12 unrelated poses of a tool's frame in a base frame.
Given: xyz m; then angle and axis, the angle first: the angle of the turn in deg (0 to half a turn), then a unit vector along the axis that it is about.
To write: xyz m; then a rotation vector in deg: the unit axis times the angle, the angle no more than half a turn. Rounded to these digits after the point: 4 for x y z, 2 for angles.
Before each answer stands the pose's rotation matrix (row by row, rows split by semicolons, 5 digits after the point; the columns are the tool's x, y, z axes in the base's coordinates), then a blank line. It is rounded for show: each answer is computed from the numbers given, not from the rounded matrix.
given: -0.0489, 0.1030, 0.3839, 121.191, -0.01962, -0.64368, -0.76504
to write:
-0.51731 0.67362 -0.52785; -0.63528 0.11101 0.76426; 0.57342 0.73069 0.37051

-0.0489, 0.1030, 0.3839, -2.38, -78.01, -92.72
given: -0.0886, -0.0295, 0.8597, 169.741, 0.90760, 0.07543, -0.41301
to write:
0.65029 0.20938 -0.73027; 0.06227 -0.97272 -0.22345; -0.75713 0.09983 -0.64559

-0.0886, -0.0295, 0.8597, 154.06, 12.80, -70.10
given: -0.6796, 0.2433, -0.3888, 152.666, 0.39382, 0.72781, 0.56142
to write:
-0.59547 0.28346 0.75171; 0.79904 0.11193 0.59076; 0.08332 0.95243 -0.29315

-0.6796, 0.2433, -0.3888, 60.12, 111.11, 85.71
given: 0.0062, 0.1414, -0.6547, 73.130, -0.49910, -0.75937, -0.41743
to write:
0.46701 0.66849 -0.57881; -0.13045 0.69951 0.70262; 0.87457 -0.25263 0.41388

0.0062, 0.1414, -0.6547, -36.50, -55.53, -30.53
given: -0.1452, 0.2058, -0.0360, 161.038, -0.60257, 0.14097, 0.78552
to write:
-0.23926 -0.42053 -0.87516; 0.08997 -0.90707 0.41126; -0.96678 0.01966 0.25486

-0.1452, 0.2058, -0.0360, -97.04, 22.70, 126.50
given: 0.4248, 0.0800, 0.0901, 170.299, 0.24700, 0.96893, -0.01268
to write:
-0.86455 0.47737 0.15705; 0.47309 0.87853 -0.06602; -0.16949 0.01722 -0.98538

0.4248, 0.0800, 0.0901, 42.06, 165.01, -2.16
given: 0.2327, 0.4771, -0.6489, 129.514, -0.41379, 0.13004, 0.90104
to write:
-0.35610 -0.78317 -0.50974; 0.60708 -0.60860 0.51095; -0.71039 -0.12750 0.69217

0.2327, 0.4771, -0.6489, -53.59, 16.84, 116.70
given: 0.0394, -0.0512, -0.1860, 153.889, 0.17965, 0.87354, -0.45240
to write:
-0.83669 0.49695 0.23020; 0.09874 0.55031 -0.82910; -0.53870 -0.67097 -0.50950

0.0394, -0.0512, -0.1860, 27.65, 134.43, -69.62
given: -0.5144, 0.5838, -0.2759, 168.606, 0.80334, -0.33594, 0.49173
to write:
0.29769 -0.63157 0.71589; -0.43728 -0.75681 -0.48583; 0.84863 -0.16842 -0.50146

-0.5144, 0.5838, -0.2759, 135.45, -56.64, 82.91
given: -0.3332, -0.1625, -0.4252, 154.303, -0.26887, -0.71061, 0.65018
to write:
-0.76367 0.08130 -0.64047; 0.64516 0.05890 -0.76178; -0.02421 -0.99495 -0.09743

-0.3332, -0.1625, -0.4252, -41.49, -109.65, 100.33
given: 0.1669, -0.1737, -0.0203, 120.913, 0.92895, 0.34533, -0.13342
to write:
0.79254 0.60006 0.10866; 0.37113 -0.33322 -0.86673; -0.48389 0.72725 -0.48679

0.1669, -0.1737, -0.0203, 112.32, 41.75, -16.13
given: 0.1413, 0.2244, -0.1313, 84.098, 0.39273, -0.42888, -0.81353
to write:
0.24120 0.65810 -0.71325; -0.96033 0.26785 -0.07762; 0.13996 0.70367 0.69660

0.1413, 0.2244, -0.1313, 33.03, -36.07, -68.42
